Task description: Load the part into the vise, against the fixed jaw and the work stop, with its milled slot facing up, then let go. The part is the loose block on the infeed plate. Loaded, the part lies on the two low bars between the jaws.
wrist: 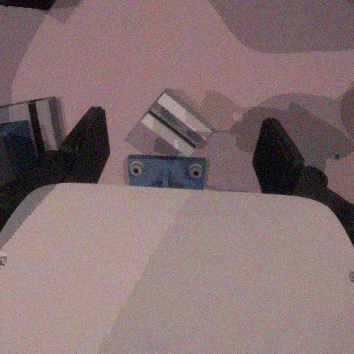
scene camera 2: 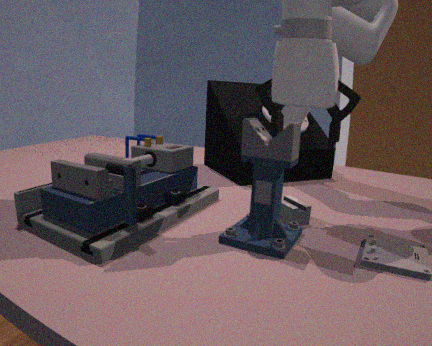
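Seen in the pictures: gripper, fingertip midpoint: (wrist: 182,132) (scene camera 2: 304,142); arm's base, link origin: (scene camera 2: 285,116).
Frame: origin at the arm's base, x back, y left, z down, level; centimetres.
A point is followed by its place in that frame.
Observation:
The part, a grey block (scene camera 2: 304,215) @[z 12.8, x -30.4, y 20.9 cm] (wrist: 181,113) @[z 11.4, x -28.2, y 18.1 cm] with its milled slot facing up, lies low behind the blue pedestal, turned askew in the wrist view. Whether a plate lies under it, I cannot tell. My gripper (scene camera 2: 305,132) @[z 2.1, x -26.6, y 17.9 cm] (wrist: 182,132) @[z 2.1, x -26.6, y 17.9 cm] is open and empty, well above the block, its fingers to either side of it in the wrist view. The vise (scene camera 2: 70,212) @[z 10.4, x -58.5, y 2.3 cm] (wrist: 17,145) @[z 9.5, x -34.4, y 0.8 cm] stands at the left, with a grey jaw (scene camera 2: 79,180) @[z 6.6, x -56.6, y 1.8 cm] at its near end and another (scene camera 2: 172,159) @[z 6.2, x -39.2, y 0.9 cm] at its far end. A blue upright (scene camera 2: 131,195) @[z 8.3, x -51.8, y 6.8 cm] stands at its side. The bars between the jaws are hidden.
The blue pedestal (scene camera 2: 265,200) @[z 8.4, x -40.3, y 19.4 cm] (wrist: 167,175) @[z 12.6, x -35.9, y 18.4 cm] with a grey V-block (scene camera 2: 285,147) @[z 1.3, x -40.1, y 21.5 cm] on top stands between the vise and a flat grey plate with pins (scene camera 2: 395,261) @[z 13.6, x -35.5, y 36.7 cm] at the right. The V-block is close to the gripper in the scene view. A large black box (scene camera 2: 225,135) @[z 4.8, x -15.3, y -7.1 cm] stands behind.

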